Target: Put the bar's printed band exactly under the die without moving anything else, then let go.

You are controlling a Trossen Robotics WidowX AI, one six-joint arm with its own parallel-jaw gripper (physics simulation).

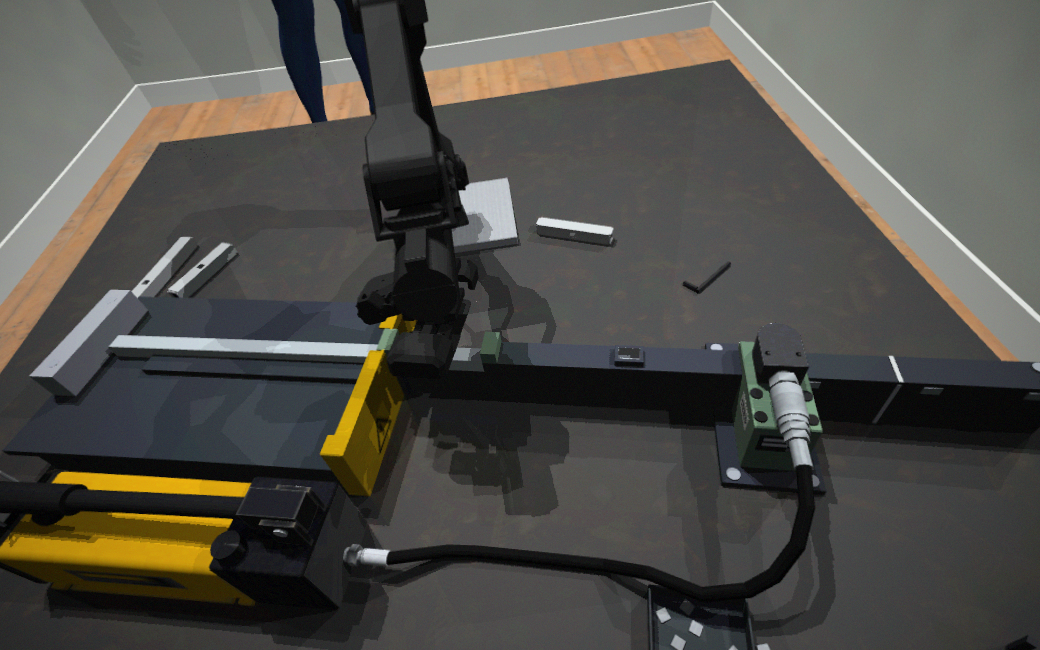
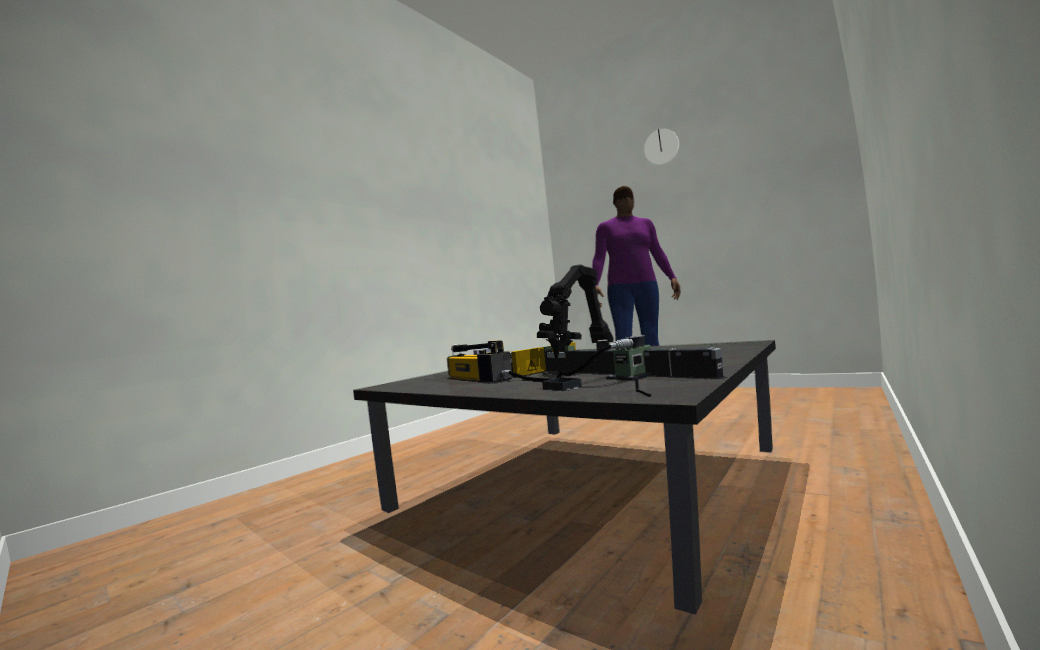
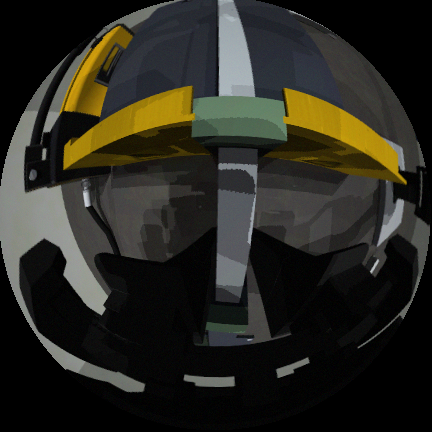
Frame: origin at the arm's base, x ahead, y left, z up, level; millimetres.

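Where they show: gripper, fingertip midpoint: point(image 2: 558, 358) point(image 3: 231, 232).
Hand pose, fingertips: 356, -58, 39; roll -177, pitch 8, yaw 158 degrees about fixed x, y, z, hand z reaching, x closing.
Things, the pixels of their top centre, and the offset from my fingertips, as dx, dy, dz. "spot": a spot on its surface instead. Level surfaces: height alone.
- dark bench plate, surface height: dz +2
- green guide, surface spot: point(image 3: 239, 112) point(image 1: 386, 339) spot: -27, -59, +45
- yellow guard, surface spot: point(image 3: 135, 117) spot: +12, -82, +45
- second green block, surface spot: point(image 3: 227, 316) point(image 1: 483, 345) spot: +18, +51, +38
- green press head, surface spot: point(image 1: 755, 429) spot: +217, +283, +35
- dark rail, surface spot: point(image 1: 559, 360) spot: +63, +131, +28
- yellow pump, surface spot: point(image 1: 138, 551) spot: +149, -311, +36
- hex key, top centre: point(image 1: 707, 272) -74, +398, -42
- tray, surface spot: point(image 1: 651, 624) spot: +333, +125, -26
- grey block, surface spot: point(image 1: 88, 341) spot: -169, -430, +38
The long pale bar point(image 1: 245, 347) point(image 3: 235, 210) runs across the dark bench plate point(image 1: 199, 421), through a green guide point(image 1: 385, 341) point(image 3: 239, 112) in the yellow guard point(image 1: 356, 436) point(image 3: 135, 117) point(image 2: 527, 360), to a second green block point(image 1: 491, 347) point(image 3: 227, 316). My gripper point(image 1: 431, 351) point(image 3: 231, 232) point(image 2: 558, 351) is shut on the bar between guide and block, one finger against each side. The green press head point(image 1: 755, 429) point(image 2: 630, 361) stands right of it on the dark rail point(image 1: 559, 360); its die cannot be made out. The printed band does not show.
A yellow pump point(image 1: 138, 551) point(image 2: 464, 366) stands front left. Its black hose point(image 1: 529, 561) runs to the press. Short pale bars point(image 1: 164, 265) point(image 1: 203, 269) point(image 1: 574, 230), a grey plate point(image 1: 494, 214), a hex key point(image 1: 709, 277) and a tray point(image 1: 651, 624) lie around. A grey block point(image 1: 88, 341) is at left.
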